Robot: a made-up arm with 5 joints.
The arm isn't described. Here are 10 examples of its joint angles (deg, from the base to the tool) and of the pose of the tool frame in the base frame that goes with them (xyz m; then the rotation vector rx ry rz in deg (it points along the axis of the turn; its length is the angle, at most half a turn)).
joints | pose
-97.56 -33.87 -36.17 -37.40 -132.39 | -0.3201 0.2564 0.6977 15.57 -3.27 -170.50
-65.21 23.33 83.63 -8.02 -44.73 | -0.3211 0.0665 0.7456 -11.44 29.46 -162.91
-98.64 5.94 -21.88 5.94 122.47 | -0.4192 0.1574 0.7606 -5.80 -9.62 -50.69
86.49 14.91 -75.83 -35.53 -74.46 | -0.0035 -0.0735 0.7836 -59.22 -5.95 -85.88
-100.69 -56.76 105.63 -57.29 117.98 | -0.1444 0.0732 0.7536 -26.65 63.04 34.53
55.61 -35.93 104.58 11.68 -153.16 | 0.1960 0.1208 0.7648 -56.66 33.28 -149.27
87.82 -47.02 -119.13 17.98 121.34 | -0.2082 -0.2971 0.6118 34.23 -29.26 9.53
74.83 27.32 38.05 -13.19 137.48 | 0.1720 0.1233 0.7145 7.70 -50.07 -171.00
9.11 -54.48 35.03 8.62 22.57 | 0.1715 0.1213 0.6268 2.55 49.84 -8.71
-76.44 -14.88 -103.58 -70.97 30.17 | -0.3124 0.2203 0.5641 -10.88 -92.10 -48.04
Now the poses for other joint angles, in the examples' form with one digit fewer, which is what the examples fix.
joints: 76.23 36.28 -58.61 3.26 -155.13
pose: -0.046 -0.176 0.850 -33.2 -18.5 23.5
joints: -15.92 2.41 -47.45 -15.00 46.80
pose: -0.054 0.211 0.737 -3.0 -29.6 -84.6
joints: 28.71 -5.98 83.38 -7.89 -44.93
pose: 0.098 0.107 0.747 19.8 -14.2 90.4
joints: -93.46 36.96 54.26 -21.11 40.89
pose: -0.249 -0.148 0.647 63.1 -33.6 98.7
